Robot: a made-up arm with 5 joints. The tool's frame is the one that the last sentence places.
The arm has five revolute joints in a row. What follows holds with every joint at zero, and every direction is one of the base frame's.
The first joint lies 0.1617 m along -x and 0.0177 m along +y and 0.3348 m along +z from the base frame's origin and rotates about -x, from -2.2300 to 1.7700 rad.
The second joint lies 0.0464 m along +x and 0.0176 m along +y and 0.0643 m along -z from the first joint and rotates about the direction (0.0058, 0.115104, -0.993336), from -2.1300 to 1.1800 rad.
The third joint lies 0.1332 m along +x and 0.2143 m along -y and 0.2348 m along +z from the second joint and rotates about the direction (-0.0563, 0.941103, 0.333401), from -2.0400 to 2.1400 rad.
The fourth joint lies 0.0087 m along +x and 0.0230 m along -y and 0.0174 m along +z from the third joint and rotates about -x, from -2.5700 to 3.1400 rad.
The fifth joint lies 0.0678 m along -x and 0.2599 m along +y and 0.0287 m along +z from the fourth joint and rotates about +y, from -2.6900 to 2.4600 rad.
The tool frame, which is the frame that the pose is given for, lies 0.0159 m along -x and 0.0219 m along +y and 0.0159 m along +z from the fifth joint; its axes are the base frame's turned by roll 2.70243, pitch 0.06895 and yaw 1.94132 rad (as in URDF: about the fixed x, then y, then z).
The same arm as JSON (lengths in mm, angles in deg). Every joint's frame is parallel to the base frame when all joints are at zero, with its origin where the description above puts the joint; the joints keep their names.
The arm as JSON. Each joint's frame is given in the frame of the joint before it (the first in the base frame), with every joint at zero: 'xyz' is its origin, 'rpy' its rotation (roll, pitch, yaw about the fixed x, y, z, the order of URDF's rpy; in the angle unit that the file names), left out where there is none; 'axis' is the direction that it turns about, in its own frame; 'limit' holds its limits. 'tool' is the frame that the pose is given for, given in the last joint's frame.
{"units": {"length": "mm", "angle": "deg"}, "joints": [{"name": "joint 1", "type": "revolute", "origin": {"xyz": [-161.7, 17.7, 334.8]}, "axis": "-x", "limit": {"lower": -127.77, "upper": 101.41}}, {"name": "joint 2", "type": "revolute", "origin": {"xyz": [46.4, 17.6, -64.3]}, "axis": [0.0058, 0.115104, -0.993336], "limit": {"lower": -122.04, "upper": 67.61}}, {"name": "joint 3", "type": "revolute", "origin": {"xyz": [133.2, -214.3, 234.8]}, "axis": [-0.0563, 0.941103, 0.333401], "limit": {"lower": -116.88, "upper": 122.61}}, {"name": "joint 4", "type": "revolute", "origin": {"xyz": [8.7, -23.0, 17.4]}, "axis": "-x", "limit": {"lower": -147.25, "upper": 179.91}}, {"name": "joint 5", "type": "revolute", "origin": {"xyz": [-67.8, 259.9, 28.7]}, "axis": "+y", "limit": {"lower": -154.13, "upper": 140.95}}], "tool": {"origin": {"xyz": [-15.9, 21.9, 15.9], "rpy": [154.84, 3.95, 111.23]}}}
